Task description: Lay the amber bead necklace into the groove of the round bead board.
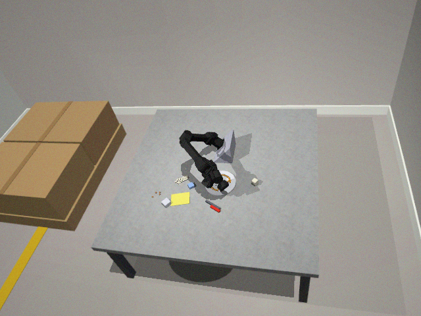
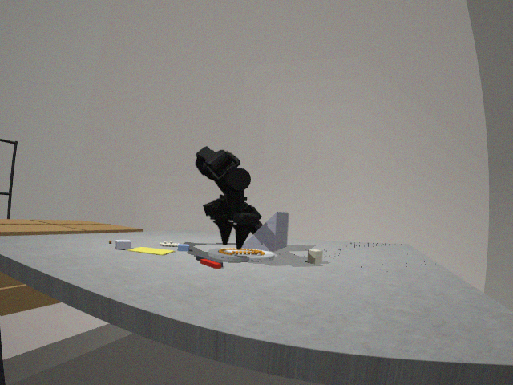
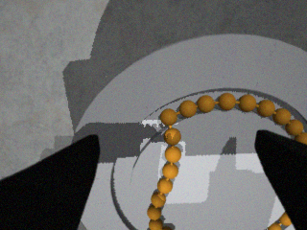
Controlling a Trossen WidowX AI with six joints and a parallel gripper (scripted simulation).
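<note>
Now: gripper tip 60 mm past the round bead board and 20 mm above it. From my gripper tip the other things lie so: blue cube: 20 mm behind, 180 mm to the right, 20 mm below; then cream cube: 80 mm behind, 230 mm to the left, 20 mm below; then red-handled tool: 120 mm ahead, 30 mm below.
</note>
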